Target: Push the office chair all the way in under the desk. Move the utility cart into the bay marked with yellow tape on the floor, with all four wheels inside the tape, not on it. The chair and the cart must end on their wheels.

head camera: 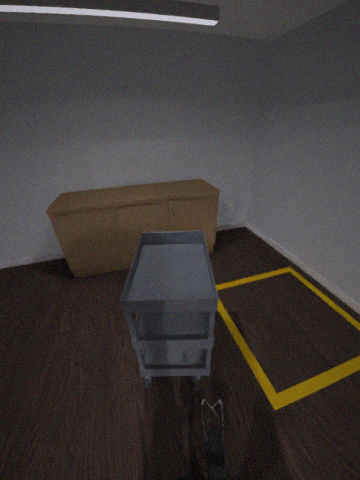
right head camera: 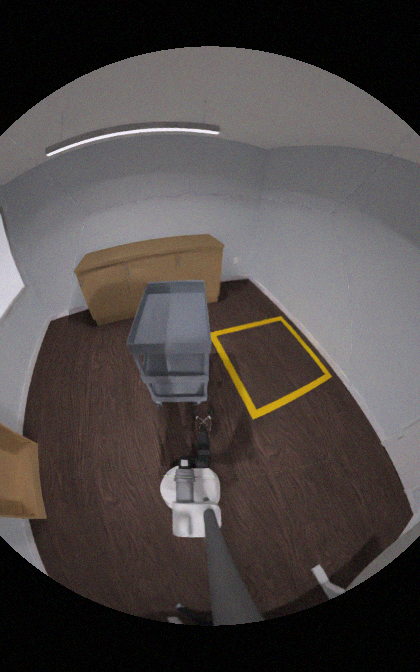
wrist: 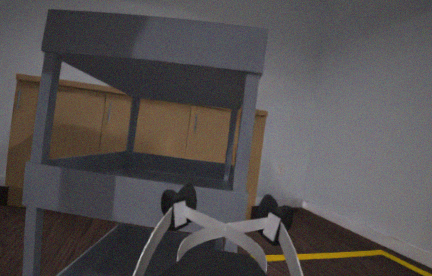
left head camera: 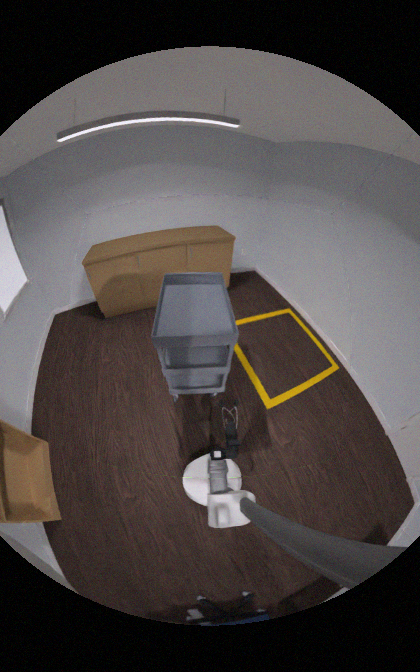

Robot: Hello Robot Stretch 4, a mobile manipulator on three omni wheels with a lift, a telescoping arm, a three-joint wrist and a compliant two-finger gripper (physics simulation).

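Frame: origin at the robot's base, x ahead, y left, z up, level; millimetres.
Seen in the pictures: gripper, fingertip midpoint: point(head camera: 210, 387) point(wrist: 226, 204).
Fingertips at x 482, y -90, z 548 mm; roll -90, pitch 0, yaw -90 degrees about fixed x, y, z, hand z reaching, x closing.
Note:
A point is followed by its place in that frame.
The grey utility cart point(head camera: 172, 272) {z 767, x 992, y 102 mm} point(left head camera: 195, 310) point(right head camera: 172, 320) point(wrist: 155, 40) {z 788, x 717, y 83 mm} stands upright, one short end facing me. Its near wheels are on the floor left of the yellow-taped bay point(head camera: 320, 385) {z -26, x 722, y -906 mm} point(left head camera: 302, 385) point(right head camera: 292, 395) point(wrist: 325, 255) {z -26, x 1835, y -771 mm}; its far wheels are hidden. My gripper point(head camera: 212, 401) point(left head camera: 230, 408) point(right head camera: 203, 415) point(wrist: 226, 204) {z 547, x 482, y -90 mm} is open and empty, low in front of the cart's near end, toward its right side. At the bottom edge of the left head view, dark legs and a blue strip of what looks like the office chair point(left head camera: 245, 620) show. I cannot make out the desk.
A wooden cabinet point(head camera: 100, 240) {z 466, x 1878, y 979 mm} point(left head camera: 115, 285) point(right head camera: 107, 295) point(wrist: 75, 115) {z 656, x 1879, y 978 mm} stands against the wall behind the cart. A wooden shelf unit point(left head camera: 30, 442) point(right head camera: 20, 440) is at the far left. A wall runs along the bay's right side. My white base point(left head camera: 195, 482) point(right head camera: 170, 487) is behind the gripper.

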